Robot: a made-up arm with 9 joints. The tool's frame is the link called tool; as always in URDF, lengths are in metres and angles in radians. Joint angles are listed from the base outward. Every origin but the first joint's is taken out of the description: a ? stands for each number. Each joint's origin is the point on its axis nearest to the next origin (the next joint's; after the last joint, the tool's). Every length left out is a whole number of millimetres.
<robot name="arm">
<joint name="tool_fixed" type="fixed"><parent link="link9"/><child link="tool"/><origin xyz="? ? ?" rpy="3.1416 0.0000 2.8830"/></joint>
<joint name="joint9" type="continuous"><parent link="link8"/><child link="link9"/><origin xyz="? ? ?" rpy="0.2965 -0.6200 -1.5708"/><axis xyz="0 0 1"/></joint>
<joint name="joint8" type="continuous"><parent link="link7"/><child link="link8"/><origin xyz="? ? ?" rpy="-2.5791 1.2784 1.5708"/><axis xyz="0 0 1"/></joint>
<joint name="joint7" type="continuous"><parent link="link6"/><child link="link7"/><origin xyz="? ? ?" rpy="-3.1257 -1.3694 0.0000"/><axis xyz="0 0 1"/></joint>
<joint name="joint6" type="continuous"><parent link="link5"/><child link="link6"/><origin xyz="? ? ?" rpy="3.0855 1.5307 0.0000"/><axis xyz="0 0 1"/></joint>
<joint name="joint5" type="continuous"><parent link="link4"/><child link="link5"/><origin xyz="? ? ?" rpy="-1.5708 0.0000 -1.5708"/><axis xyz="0 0 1"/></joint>
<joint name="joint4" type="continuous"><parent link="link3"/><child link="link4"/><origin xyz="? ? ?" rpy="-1.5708 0.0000 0.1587"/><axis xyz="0 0 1"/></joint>
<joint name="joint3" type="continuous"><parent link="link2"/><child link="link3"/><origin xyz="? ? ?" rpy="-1.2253 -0.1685 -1.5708"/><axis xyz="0 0 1"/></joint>
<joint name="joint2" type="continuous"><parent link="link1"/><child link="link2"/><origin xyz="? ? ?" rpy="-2.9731 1.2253 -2.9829"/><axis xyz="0 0 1"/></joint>
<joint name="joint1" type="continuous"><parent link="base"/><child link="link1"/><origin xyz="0.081 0.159 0.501" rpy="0.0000 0.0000 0.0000"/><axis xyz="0 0 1"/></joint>
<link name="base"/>
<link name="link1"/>
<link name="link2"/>
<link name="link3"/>
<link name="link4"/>
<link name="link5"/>
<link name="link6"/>
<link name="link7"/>
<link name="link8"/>
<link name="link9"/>
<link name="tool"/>
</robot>
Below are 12 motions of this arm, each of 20 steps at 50 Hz.
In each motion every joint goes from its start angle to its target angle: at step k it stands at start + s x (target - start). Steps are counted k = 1, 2, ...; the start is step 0. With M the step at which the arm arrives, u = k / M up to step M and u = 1 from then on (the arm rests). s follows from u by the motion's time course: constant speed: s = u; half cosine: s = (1 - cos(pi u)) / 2; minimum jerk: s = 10 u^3 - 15 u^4 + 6 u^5.
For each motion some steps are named. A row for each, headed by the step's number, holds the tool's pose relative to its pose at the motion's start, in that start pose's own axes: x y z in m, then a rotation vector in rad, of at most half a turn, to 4 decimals.
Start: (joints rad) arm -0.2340 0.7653 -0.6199 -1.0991 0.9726 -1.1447 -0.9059 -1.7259 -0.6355
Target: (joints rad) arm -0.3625 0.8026 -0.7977 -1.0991 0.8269 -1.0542 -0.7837 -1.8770 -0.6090
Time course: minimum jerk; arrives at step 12
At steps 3, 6, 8, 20:
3: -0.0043 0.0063 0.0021 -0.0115 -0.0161 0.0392
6: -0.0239 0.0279 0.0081 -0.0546 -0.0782 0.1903
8: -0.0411 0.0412 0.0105 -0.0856 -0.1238 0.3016
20: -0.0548 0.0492 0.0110 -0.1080 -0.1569 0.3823

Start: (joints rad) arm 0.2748 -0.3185 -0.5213 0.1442 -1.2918 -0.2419 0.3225 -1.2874 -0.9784
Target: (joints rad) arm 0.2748 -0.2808 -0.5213 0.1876 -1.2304 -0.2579 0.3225 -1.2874 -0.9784
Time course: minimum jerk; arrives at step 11
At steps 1, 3, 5, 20:
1: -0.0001 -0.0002 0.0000 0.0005 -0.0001 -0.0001
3: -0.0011 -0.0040 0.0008 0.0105 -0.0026 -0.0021
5: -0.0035 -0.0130 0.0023 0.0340 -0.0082 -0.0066
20: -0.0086 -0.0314 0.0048 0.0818 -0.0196 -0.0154

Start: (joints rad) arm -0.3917 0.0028 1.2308 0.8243 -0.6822 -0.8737 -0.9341 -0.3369 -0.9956
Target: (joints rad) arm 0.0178 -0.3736 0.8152 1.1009 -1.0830 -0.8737 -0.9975 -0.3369 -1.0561
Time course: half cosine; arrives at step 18
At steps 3, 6, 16, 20:
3: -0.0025 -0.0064 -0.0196 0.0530 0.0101 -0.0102
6: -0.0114 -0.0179 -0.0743 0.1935 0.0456 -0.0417
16: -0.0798 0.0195 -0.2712 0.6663 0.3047 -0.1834
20: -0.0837 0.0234 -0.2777 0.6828 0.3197 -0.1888

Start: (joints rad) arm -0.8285 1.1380 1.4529 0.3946 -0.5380 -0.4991 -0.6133 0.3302 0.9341
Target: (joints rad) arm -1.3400 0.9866 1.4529 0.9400 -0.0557 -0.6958 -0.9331 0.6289 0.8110
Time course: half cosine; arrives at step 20
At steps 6, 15, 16, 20:
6: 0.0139 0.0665 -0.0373 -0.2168 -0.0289 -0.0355
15: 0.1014 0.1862 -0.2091 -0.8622 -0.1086 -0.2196
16: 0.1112 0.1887 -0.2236 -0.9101 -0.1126 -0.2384
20: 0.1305 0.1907 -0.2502 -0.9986 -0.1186 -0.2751

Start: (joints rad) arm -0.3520 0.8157 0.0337 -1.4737 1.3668 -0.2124 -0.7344 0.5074 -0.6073
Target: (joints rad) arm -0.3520 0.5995 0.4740 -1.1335 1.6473 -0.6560 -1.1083 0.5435 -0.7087
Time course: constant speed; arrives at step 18
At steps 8, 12, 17, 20:
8: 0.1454 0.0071 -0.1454 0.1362 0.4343 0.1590
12: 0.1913 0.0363 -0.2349 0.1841 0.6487 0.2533
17: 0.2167 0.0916 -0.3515 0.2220 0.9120 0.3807
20: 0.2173 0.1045 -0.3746 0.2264 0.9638 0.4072

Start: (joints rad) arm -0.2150 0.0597 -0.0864 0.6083 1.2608 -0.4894 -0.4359 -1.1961 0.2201
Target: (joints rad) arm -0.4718 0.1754 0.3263 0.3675 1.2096 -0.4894 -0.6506 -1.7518 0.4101
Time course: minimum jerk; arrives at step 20
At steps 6, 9, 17, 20:
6: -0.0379 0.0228 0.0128 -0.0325 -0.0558 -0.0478
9: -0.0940 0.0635 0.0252 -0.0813 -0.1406 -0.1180
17: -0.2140 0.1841 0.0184 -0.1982 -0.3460 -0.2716
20: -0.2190 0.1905 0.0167 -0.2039 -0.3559 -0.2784

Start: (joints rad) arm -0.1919 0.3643 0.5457 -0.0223 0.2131 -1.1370 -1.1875 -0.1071 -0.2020
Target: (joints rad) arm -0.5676 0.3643 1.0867 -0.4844 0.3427 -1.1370 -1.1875 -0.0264 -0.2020
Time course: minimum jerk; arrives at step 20
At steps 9, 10, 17, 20:
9: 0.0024 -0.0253 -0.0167 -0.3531 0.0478 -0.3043
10: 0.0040 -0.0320 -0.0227 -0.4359 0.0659 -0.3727
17: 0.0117 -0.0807 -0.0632 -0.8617 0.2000 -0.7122
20: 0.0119 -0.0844 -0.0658 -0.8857 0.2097 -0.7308

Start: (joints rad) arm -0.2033 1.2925 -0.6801 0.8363 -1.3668 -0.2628 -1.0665 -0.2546 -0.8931
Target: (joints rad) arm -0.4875 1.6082 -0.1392 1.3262 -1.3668 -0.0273 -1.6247 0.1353 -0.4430
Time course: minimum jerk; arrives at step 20
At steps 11, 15, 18, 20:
11: 0.1401 -0.0722 0.0391 -0.1579 0.4576 -0.3712
15: 0.2138 -0.0901 0.0462 -0.3035 0.6354 -0.5543
18: 0.2365 -0.0931 0.0463 -0.3554 0.6826 -0.6087
20: 0.2386 -0.0933 0.0462 -0.3602 0.6867 -0.6135

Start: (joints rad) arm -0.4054 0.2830 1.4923 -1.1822 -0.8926 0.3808 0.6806 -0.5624 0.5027
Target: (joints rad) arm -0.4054 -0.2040 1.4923 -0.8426 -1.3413 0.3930 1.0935 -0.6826 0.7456
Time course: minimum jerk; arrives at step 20
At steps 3, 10, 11, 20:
3: -0.0131 0.0040 0.0013 -0.0072 -0.0283 -0.0054
10: -0.2303 0.0952 -0.0361 -0.1617 -0.5072 -0.0625
11: -0.2669 0.1152 -0.0555 -0.1974 -0.5948 -0.0642
20: -0.3937 0.1950 -0.1717 -0.3702 -0.9451 -0.0301

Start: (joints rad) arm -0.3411 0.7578 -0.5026 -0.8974 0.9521 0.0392 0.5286 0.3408 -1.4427
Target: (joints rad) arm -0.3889 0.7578 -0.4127 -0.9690 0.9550 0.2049 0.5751 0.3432 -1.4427
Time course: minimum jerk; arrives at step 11
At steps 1, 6, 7, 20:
1: -0.0002 -0.0003 0.0001 0.0006 -0.0002 -0.0002
6: -0.0148 -0.0240 0.0038 0.0563 -0.0125 -0.0202
7: -0.0187 -0.0307 0.0045 0.0718 -0.0155 -0.0263
20: -0.0249 -0.0417 0.0053 0.0970 -0.0201 -0.0369

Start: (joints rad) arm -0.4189 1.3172 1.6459 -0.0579 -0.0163 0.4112 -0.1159 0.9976 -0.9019
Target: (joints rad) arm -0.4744 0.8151 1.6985 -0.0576 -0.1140 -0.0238 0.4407 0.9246 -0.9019
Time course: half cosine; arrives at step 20
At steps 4, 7, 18, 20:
4: -0.0068 0.0107 -0.0021 -0.0325 -0.0108 -0.0266
7: -0.0196 0.0351 -0.0066 -0.0992 -0.0312 -0.0684
18: -0.0761 0.1772 -0.0398 -0.4168 -0.1249 -0.1225
20: -0.0785 0.1830 -0.0417 -0.4287 -0.1287 -0.1210

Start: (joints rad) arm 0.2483 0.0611 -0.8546 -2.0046 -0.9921 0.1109 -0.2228 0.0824 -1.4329
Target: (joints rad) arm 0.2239 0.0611 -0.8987 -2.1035 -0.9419 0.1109 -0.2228 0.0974 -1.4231
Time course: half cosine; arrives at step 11
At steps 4, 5, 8, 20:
4: 0.0005 -0.0064 -0.0029 0.0162 -0.0128 0.0151
5: 0.0009 -0.0093 -0.0043 0.0238 -0.0186 0.0223
8: 0.0023 -0.0179 -0.0084 0.0461 -0.0347 0.0438
20: 0.0032 -0.0215 -0.0102 0.0558 -0.0413 0.0534

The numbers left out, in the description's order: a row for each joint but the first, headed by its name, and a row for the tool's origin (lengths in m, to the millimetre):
tool: -0.011 -0.018 0.000
joint9: 0.235 -0.138 0.000
joint8: 0.209 0.229 0.000
joint7: 0.041 -0.033 0.000
joint6: 0.113 -0.089 0.000
joint5: -0.161 0.100 0.000
joint4: -0.075 0.079 0.000
joint3: 0.024 0.022 0.000
joint2: 0.025 0.017 0.000

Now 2 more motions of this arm.
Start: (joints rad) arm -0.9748 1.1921 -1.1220 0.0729 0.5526 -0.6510 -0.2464 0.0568 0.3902
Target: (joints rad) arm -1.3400 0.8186 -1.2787 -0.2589 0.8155 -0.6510 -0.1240 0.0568 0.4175
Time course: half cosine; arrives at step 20
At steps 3, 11, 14, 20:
3: -0.0024 -0.0002 0.0007 0.0047 0.0017 0.0051
11: -0.0278 -0.0034 0.0116 0.0401 -0.0053 0.0319
14: -0.0391 -0.0048 0.0178 0.0465 -0.0188 0.0315
20: -0.0501 -0.0055 0.0241 0.0465 -0.0364 0.0253

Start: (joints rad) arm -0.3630 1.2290 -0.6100 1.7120 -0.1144 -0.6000 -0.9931 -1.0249 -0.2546
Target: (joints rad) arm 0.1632 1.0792 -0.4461 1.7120 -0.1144 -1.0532 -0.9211 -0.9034 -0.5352
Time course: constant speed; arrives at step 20
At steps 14, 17, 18, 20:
14: 0.1025 0.0119 -0.1147 0.0397 0.1447 0.1567
17: 0.1233 0.0197 -0.1406 0.0508 0.1798 0.1910
18: 0.1301 0.0227 -0.1493 0.0548 0.1918 0.2026
20: 0.1434 0.0294 -0.1667 0.0629 0.2164 0.2259

